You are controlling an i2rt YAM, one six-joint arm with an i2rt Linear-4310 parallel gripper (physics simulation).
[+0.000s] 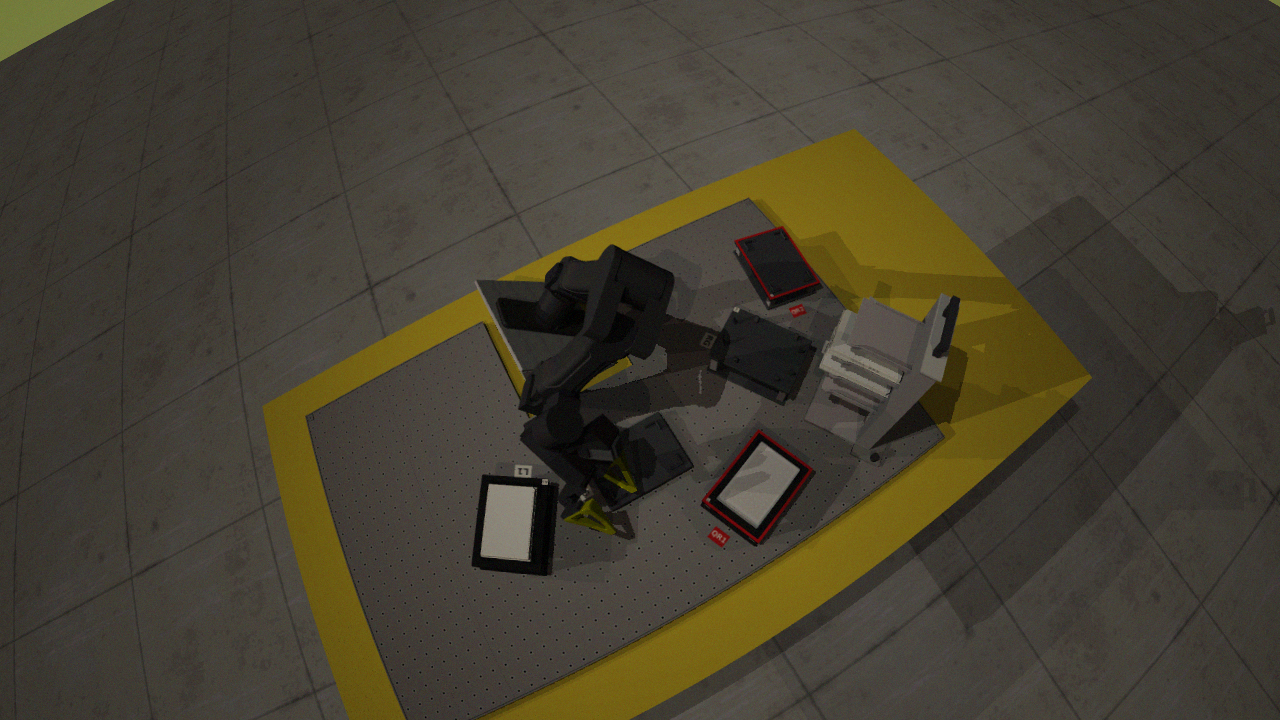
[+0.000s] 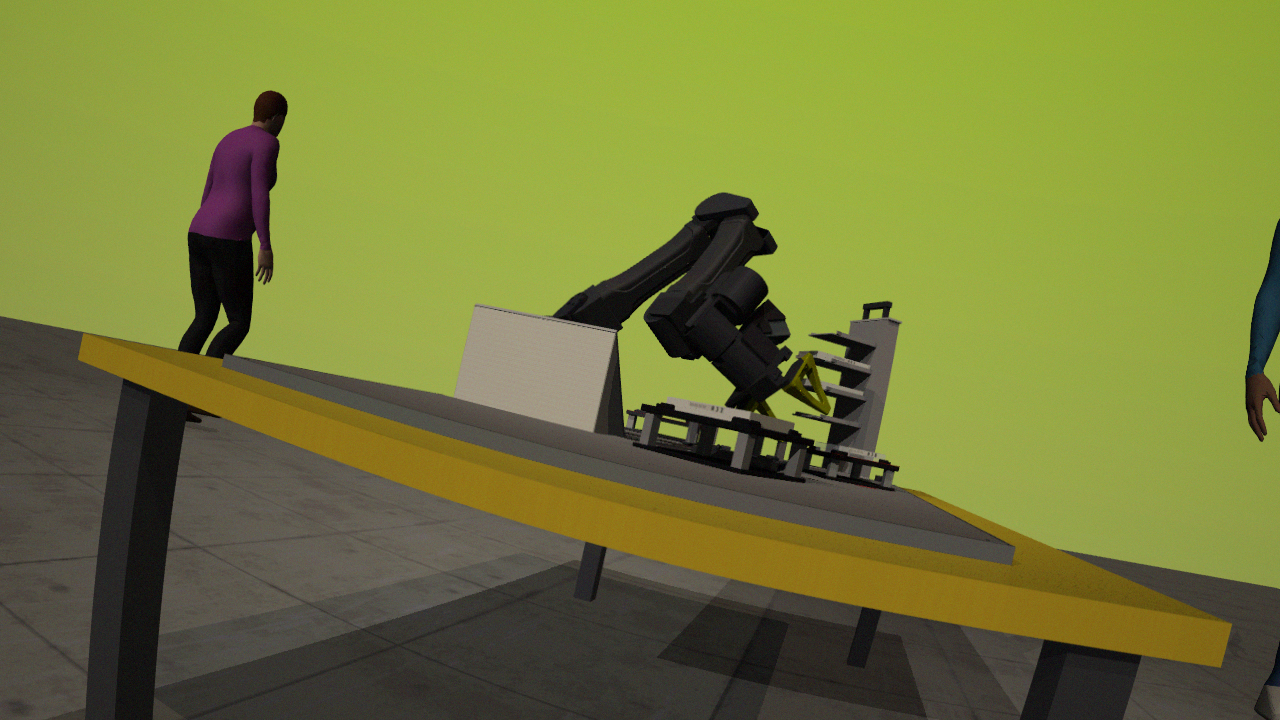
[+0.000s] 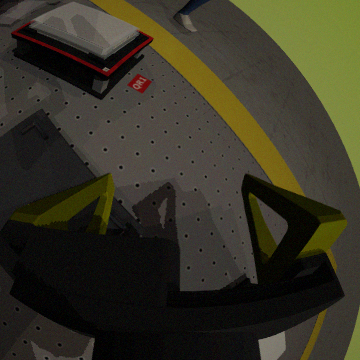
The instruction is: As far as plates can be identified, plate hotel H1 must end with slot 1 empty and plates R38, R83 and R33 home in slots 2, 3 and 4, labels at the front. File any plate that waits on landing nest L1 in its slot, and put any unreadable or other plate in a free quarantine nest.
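Seen in the pictures: gripper, between the fingertips: (image 1: pixel 625 511) (image 2: pixel 806 426) (image 3: pixel 177 180); arm's base, origin of its link: (image 1: pixel 545 320) (image 2: pixel 551 371).
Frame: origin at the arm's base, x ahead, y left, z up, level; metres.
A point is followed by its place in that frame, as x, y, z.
The gripper (image 1: pixel 623 512) @[0.393, 0.003, -0.003] (image 3: pixel 178 176) @[0.393, 0.003, -0.003] is open and empty, tilted above the bench between landing nest L1 and nest QR1. A white plate (image 1: pixel 508 522) @[0.338, -0.184, -0.007] (image 2: pixel 716 409) @[0.331, -0.229, -0.011] lies on black nest L1 (image 1: pixel 477 548) @[0.358, -0.253, -0.021]; its label is too small to read surely. Another white plate (image 1: pixel 760 479) @[0.431, 0.232, -0.017] (image 3: pixel 85 27) @[0.428, 0.208, -0.017] lies on red-rimmed nest QR1 (image 1: pixel 708 504) @[0.431, 0.136, -0.031] (image 3: pixel 60 54) @[0.390, 0.187, -0.033]. Plate hotel H1 (image 1: pixel 905 407) @[0.458, 0.454, 0.133] (image 2: pixel 881 385) @[0.450, 0.448, 0.115] stands at the right, with white plates on its shelves; their labels cannot be read. The second red-rimmed nest (image 1: pixel 776 261) @[0.036, 0.485, -0.031] is empty.
A dark nest (image 1: pixel 662 447) @[0.298, 0.110, -0.059] (image 3: pixel 35 150) @[0.326, 0.102, -0.059] stands beside and partly under the gripper. Another dark nest (image 1: pixel 765 353) @[0.225, 0.348, -0.011] stands in front of the hotel. The arm's base stands by a slanted panel (image 2: pixel 537 367) @[0.023, -0.085, -0.002]. A yellow border (image 1: pixel 295 501) @[0.124, -0.632, -0.084] surrounds the perforated bench plate. A person (image 2: pixel 234 188) stands behind the table.
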